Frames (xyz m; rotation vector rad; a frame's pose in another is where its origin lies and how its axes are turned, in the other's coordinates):
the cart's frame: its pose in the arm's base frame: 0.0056 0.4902 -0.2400 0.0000 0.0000 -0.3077
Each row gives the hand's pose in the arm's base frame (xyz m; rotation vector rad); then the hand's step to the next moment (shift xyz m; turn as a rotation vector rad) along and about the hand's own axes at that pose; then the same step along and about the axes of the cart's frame.
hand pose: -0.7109 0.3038 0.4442 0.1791 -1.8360 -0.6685
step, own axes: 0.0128 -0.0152 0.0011 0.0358 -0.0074 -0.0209
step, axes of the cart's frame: -0.0029 -0.0195 0.0023 0.0129 -0.0264 0.0302
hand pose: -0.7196 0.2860 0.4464 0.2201 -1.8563 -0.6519
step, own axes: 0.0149 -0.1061 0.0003 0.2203 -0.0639 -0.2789
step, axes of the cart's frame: 0.0072 -0.0971 -0.0446 0.2267 -0.1836 0.2128
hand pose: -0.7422 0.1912 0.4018 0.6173 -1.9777 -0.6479
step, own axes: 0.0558 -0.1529 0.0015 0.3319 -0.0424 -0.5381
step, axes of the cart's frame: 0.0435 -0.1418 -0.0670 0.4276 -0.2314 0.4063
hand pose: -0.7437 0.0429 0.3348 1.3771 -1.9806 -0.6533
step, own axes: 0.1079 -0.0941 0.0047 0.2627 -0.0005 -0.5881
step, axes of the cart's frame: 0.0672 -0.1178 -0.0461 0.4309 -0.1496 0.4548
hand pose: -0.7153 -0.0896 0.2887 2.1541 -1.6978 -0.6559
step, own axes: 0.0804 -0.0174 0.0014 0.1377 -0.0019 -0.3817
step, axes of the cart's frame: 0.0497 -0.0615 -0.0227 0.2653 -0.0679 0.2995
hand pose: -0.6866 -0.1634 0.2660 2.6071 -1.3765 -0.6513
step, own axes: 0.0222 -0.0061 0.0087 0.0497 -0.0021 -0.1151
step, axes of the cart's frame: 0.0154 -0.0094 -0.0167 0.0867 -0.0244 0.0873
